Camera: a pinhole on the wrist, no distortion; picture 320 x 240 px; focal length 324.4 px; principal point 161.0 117.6 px. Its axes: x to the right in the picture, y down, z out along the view. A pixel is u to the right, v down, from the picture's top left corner.
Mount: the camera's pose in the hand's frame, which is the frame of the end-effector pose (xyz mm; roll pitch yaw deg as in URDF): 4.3 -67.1 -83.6 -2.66 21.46 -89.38
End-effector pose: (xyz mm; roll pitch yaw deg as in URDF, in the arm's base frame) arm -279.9 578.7 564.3 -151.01 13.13 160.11
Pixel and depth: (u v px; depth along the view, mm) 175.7 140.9 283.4
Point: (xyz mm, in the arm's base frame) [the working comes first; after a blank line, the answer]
In the camera's frame: 12.8 20.4 283.4

-384.8 357.6 492.8
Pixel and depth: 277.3 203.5 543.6
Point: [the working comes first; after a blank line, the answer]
In the camera's frame: 194.9 143.9 543.6

-612.4 109.6 439.8
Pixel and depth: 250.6 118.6 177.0
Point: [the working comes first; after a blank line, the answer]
In the camera's frame: 48.9 0.5 177.0

-362.6 411.3 591.0
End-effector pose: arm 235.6 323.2 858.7 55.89 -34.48 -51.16
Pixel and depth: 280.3 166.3 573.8
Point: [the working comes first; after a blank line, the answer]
In the camera's frame: 211.0 86.1 573.8

-80.2 -192.3 776.8
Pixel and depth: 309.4 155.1 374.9
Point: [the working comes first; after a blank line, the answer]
In the camera's frame: 171.5 43.3 374.9

50.0 -34.8 742.6
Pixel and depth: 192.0 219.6 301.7
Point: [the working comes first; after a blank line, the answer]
In the camera's frame: 28.8 94.9 301.7

112.2 55.7 870.3
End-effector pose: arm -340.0 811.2 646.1 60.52 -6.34 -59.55
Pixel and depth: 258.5 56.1 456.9
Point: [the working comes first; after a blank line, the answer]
In the camera's frame: 137.3 -86.6 456.9

-735.1 623.6 468.9
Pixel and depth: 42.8 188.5 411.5
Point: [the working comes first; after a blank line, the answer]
In the camera's frame: -149.9 89.9 411.5

-583.4 551.1 764.7
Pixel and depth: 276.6 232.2 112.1
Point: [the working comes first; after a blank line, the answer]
In the camera's frame: 39.9 39.6 112.1

-372.3 718.9 529.0
